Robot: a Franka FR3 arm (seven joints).
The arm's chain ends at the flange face. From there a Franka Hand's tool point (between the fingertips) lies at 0.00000 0.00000 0.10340 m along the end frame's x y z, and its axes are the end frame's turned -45 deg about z.
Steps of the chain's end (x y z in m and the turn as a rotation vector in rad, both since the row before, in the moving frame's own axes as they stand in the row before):
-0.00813 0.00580 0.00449 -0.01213 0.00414 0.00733
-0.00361 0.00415 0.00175 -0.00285 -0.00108 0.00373
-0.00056 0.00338 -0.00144 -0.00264 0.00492 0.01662
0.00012 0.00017 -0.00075 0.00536 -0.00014 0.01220
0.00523 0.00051 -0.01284 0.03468 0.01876 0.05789
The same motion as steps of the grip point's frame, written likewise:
-0.01044 -0.00046 0.00448 -0.01150 -0.00565 0.00733
-0.00577 0.00051 0.00175 -0.00125 -0.00278 0.00373
-0.00262 0.00255 -0.00144 -0.00535 0.00161 0.01662
0.00035 -0.00019 -0.00075 0.00389 0.00369 0.01220
0.00728 0.00301 -0.01292 0.01126 0.03779 0.05789

